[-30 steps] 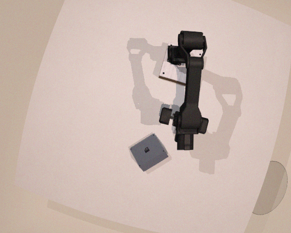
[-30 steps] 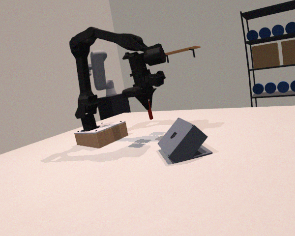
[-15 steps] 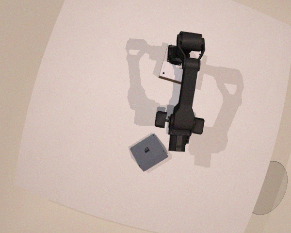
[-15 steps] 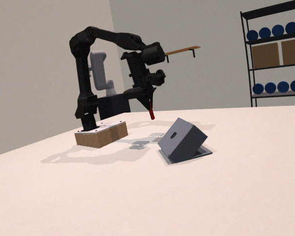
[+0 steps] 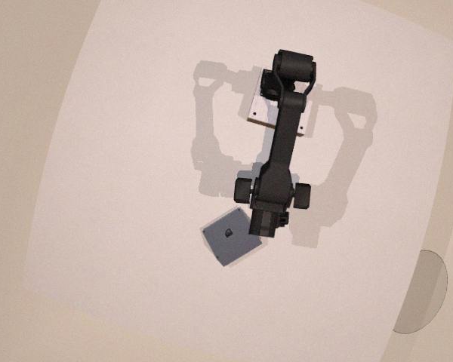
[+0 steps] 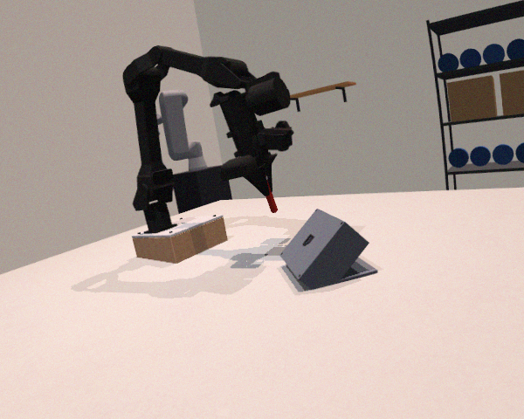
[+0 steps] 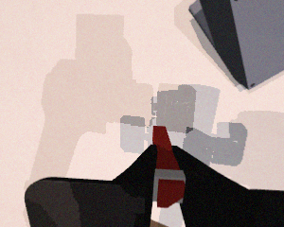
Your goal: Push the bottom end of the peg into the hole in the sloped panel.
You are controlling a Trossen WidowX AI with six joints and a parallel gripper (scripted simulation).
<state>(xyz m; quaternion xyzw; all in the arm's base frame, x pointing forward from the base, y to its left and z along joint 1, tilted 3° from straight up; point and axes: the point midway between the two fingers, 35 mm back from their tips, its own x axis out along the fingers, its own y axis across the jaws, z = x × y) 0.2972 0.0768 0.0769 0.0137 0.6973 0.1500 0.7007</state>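
Right now my gripper tip is 150 mm short of the sloped grey panel, 70 mm to the left of it and 80 mm above it. The rest, counted from my gripper tip: red peg: 20 mm above.
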